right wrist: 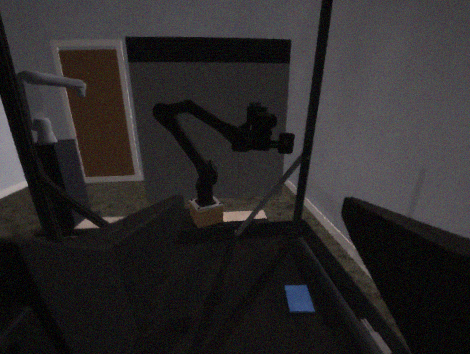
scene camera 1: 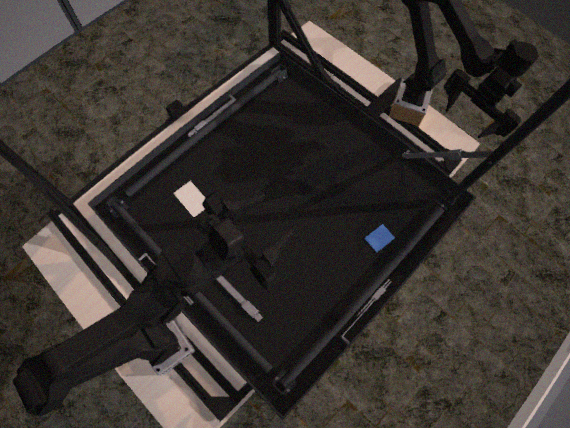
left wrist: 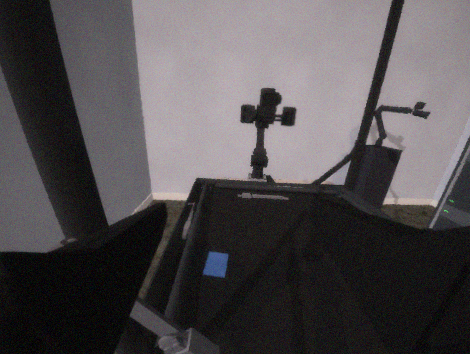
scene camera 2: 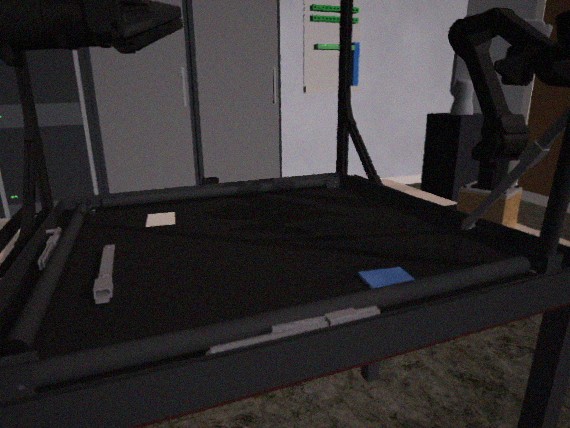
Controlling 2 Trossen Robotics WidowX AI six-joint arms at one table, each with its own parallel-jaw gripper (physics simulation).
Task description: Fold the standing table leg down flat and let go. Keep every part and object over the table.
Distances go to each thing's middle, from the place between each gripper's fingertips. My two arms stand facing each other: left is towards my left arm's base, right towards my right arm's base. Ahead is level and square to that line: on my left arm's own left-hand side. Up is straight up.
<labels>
I see the blue square [scene camera 2: 382, 277] 28 cm below my left hand, 22 cm to the right of it and 2 cm ahead of it.
Right now the blue square is 340 mm below my right hand, 230 mm to the left of it and 150 mm ahead of it.
</labels>
